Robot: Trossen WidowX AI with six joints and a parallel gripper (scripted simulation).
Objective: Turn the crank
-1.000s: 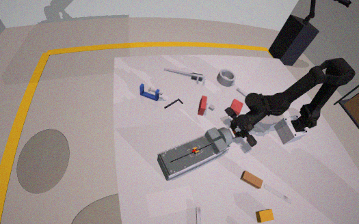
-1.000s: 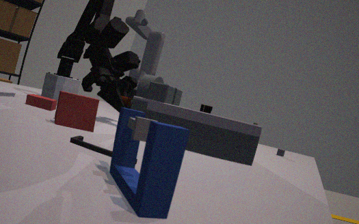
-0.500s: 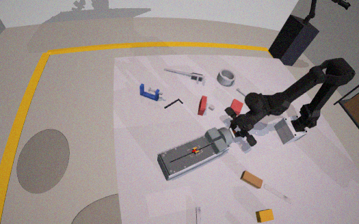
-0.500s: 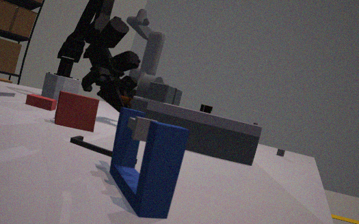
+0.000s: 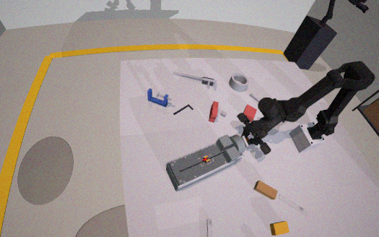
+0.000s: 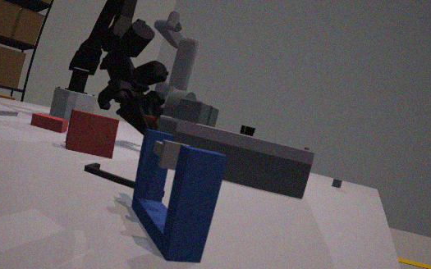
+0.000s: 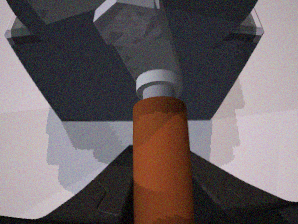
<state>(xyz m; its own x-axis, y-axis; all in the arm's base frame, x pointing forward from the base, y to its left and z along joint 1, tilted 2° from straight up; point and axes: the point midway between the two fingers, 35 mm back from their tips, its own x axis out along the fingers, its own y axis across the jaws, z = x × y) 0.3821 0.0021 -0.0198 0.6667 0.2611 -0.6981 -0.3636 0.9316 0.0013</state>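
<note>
Right now my gripper tip is 160 mm short of the red pointer, 70 mm to the right of it and 50 mm below it. The rest, counted from my gripper tip: crank handle (30 mm above, 20 mm behind, 10 mm to the right); tan block (190 mm to the left, 80 mm behind, 20 mm below); black hex key (210 mm to the right, 180 mm ahead, 30 mm below).
</note>
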